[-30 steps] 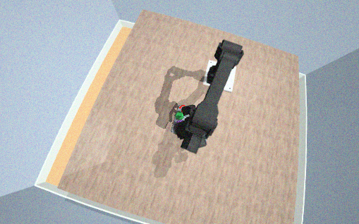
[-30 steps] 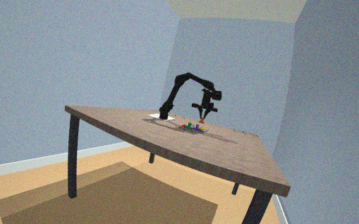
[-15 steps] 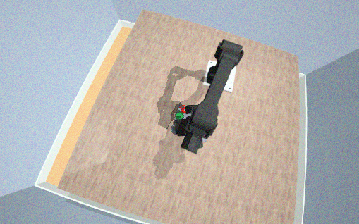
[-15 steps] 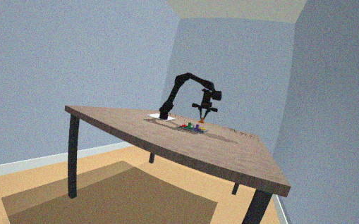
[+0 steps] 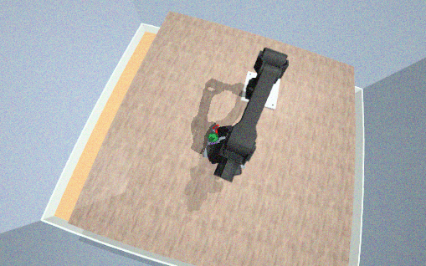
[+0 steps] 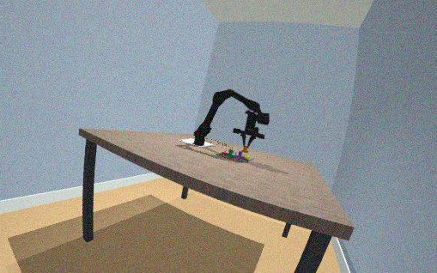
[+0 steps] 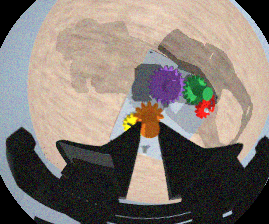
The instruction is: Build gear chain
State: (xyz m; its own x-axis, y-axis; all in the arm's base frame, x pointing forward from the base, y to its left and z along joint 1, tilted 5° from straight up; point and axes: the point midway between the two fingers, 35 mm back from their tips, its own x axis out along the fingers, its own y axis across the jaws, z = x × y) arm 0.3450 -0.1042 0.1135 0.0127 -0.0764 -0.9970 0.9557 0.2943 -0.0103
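The yellow gear is 60 mm below my gripper tip, 40 mm to the left of it and 10 mm ahead of it. Round my gripper tip: green gear: 70 mm behind, 60 mm to the right, 50 mm below; purple gear: 50 mm to the right, 50 mm below, 20 mm behind; orange gear: 10 mm below.
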